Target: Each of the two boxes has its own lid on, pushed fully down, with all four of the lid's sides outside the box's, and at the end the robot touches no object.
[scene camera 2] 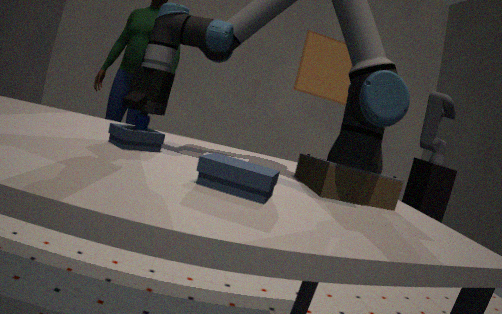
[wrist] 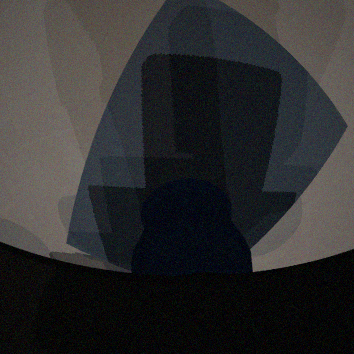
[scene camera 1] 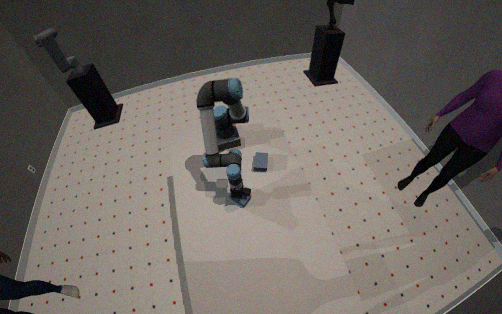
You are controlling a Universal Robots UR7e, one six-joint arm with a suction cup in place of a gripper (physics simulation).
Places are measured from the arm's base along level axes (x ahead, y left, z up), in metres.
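Pixels of known places: hand, its tool point: (scene camera 2: 139, 130) (wrist: 189, 211); arm's base, origin of its link: (scene camera 2: 354, 167) (scene camera 1: 224, 131).
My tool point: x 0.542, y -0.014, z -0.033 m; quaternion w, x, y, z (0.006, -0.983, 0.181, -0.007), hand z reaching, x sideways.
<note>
Ahead of a thing's pixels: the offset from my tool point to its top centre. Level surfaces: height alone.
One box with a blue-grey lid {dx +0.006, dy +0.010, dz +0.004 m} (scene camera 1: 243, 201) (scene camera 2: 145, 140) (wrist: 300, 107) stands under the arm's tool. The lid lies over the box, with a darker band of box below its sides in the second scene view. My suction gripper (scene camera 1: 239, 195) (scene camera 2: 140, 121) (wrist: 187, 205) is at this lid's top, touching or very close; the frames do not show which. Suction looks off, so it is open. The other box with its blue-grey lid {dx -0.225, dy +0.215, dz +0.009 m} (scene camera 1: 260, 161) (scene camera 2: 235, 169) stands apart, nearer the robot base. Its lid looks level, with a darker band of box below it. The exact seating of both lids is hard to tell.
The robot's base block (scene camera 1: 229, 143) (scene camera 2: 350, 182) stands beyond the nearer box. The pale table {dz -0.041 m} (scene camera 2: 100, 195) carries both boxes. People and two dark pedestals (scene camera 1: 95, 95) (scene camera 1: 326, 55) with other arms stand around.
</note>
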